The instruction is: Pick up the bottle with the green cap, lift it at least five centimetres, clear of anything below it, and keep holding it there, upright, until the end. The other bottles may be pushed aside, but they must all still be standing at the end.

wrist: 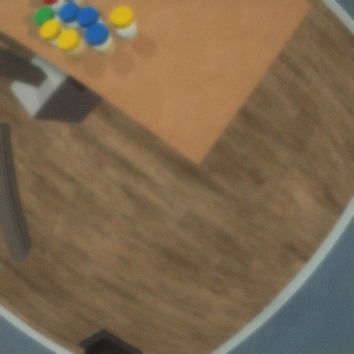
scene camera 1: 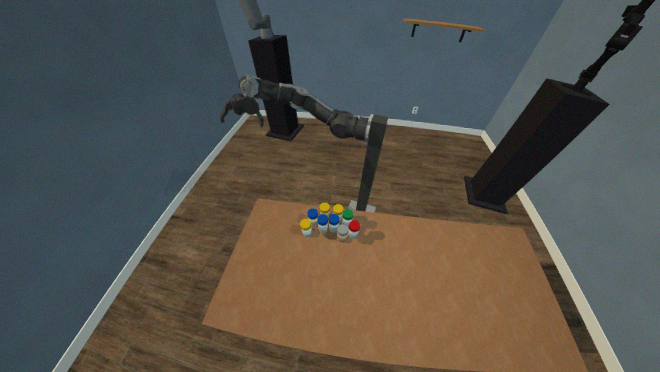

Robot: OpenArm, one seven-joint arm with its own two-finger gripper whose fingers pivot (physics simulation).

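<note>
The bottle with the green cap (scene camera 1: pixel 347 215) (wrist: pixel 44 16) stands upright at the back right of a tight cluster on the table. In scene camera 1 it is beside a yellow-capped bottle (scene camera 1: pixel 338 210), a blue-capped bottle (scene camera 1: pixel 334 221) and a red-capped bottle (scene camera 1: pixel 354 227). A grey-capped bottle (scene camera 1: pixel 342 231), more blue-capped bottles and more yellow-capped bottles also stand upright there. My gripper (scene camera 1: pixel 242 123) is open and empty, with its fingers spread wide. It hangs high up, far to the left of and behind the bottles. In the wrist view one finger shows at the left edge.
The brown table top (scene camera 1: pixel 400 300) (wrist: pixel 200 100) lies below the bottles. My arm's dark post (scene camera 1: pixel 370 170) rises behind the table's back edge, close to the green-capped bottle. Two black pedestals (scene camera 1: pixel 272 65) (scene camera 1: pixel 535 145) bearing other arms stand at the back left and the right.
</note>
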